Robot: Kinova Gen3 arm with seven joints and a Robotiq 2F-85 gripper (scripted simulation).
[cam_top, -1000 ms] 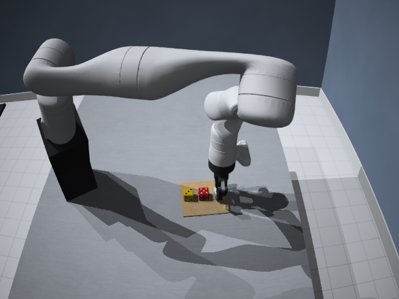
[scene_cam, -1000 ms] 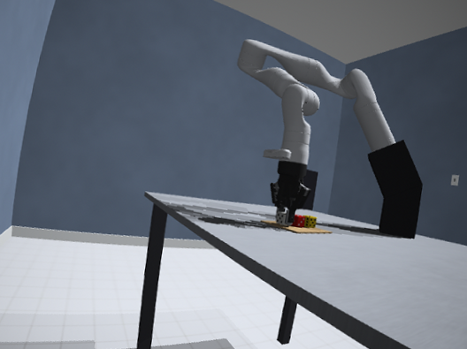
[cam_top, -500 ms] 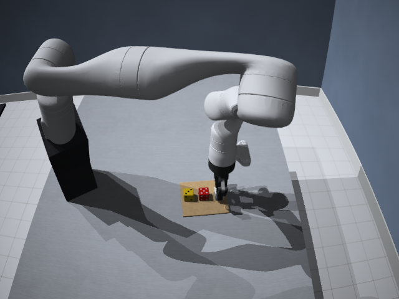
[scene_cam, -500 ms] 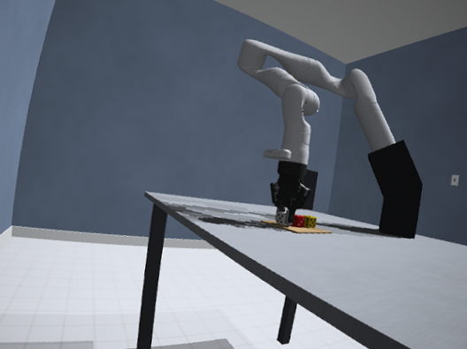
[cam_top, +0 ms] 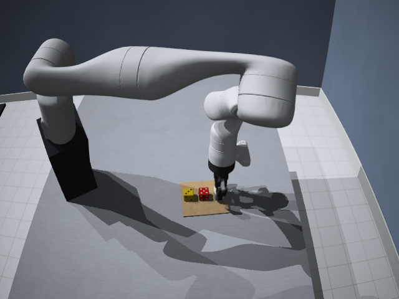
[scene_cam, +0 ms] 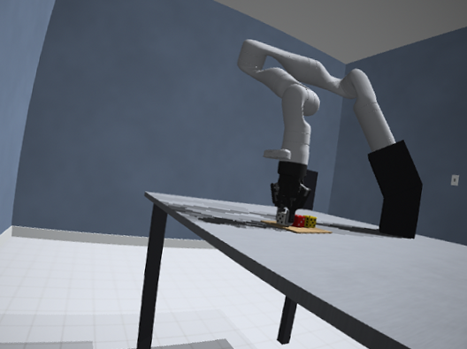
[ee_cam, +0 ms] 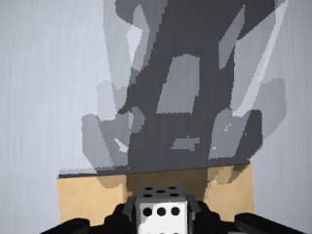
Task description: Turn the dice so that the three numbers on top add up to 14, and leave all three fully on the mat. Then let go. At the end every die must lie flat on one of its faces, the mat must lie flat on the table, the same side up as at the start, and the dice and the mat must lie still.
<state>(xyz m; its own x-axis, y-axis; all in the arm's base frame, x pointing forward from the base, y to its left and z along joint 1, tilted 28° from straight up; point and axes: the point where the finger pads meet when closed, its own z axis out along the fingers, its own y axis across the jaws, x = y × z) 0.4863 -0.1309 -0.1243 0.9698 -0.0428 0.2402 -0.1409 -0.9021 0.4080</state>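
The white die is 1 cm below my hand. The rest, counted from my hand: tan mat 5 cm behind, 1 cm to the left, 3 cm below; red die 5 cm behind, 1 cm to the left, 1 cm below; yellow die 9 cm behind, 1 cm to the left, 1 cm below.
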